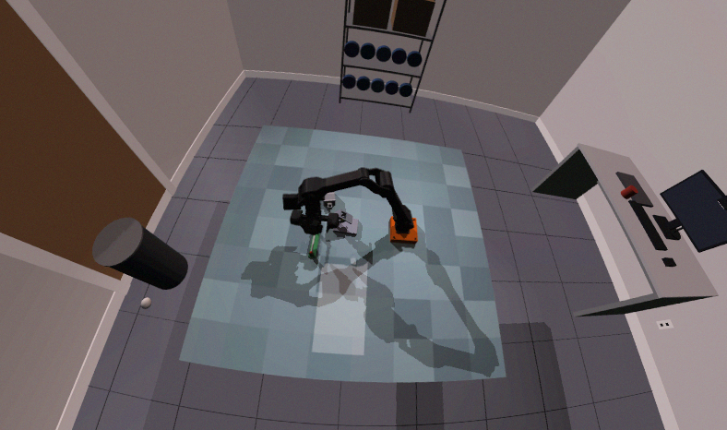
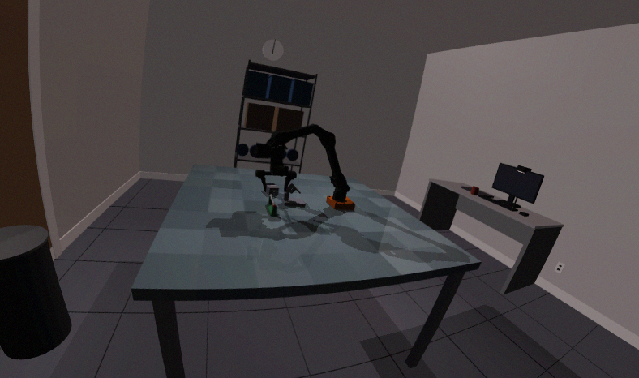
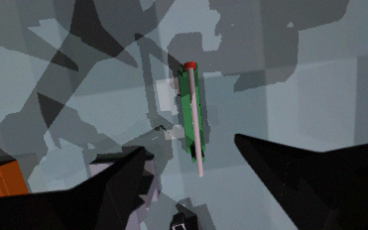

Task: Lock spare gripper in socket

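My gripper tip is 21 cm to the left of the spare gripper, 6 cm above it and 4 cm past it. From my gripper tip the other things lie so: green bracket (6 cm below, 2 cm to the left, 1 cm ahead); grey mount (11 cm behind, 7 cm to the right, 3 cm below).
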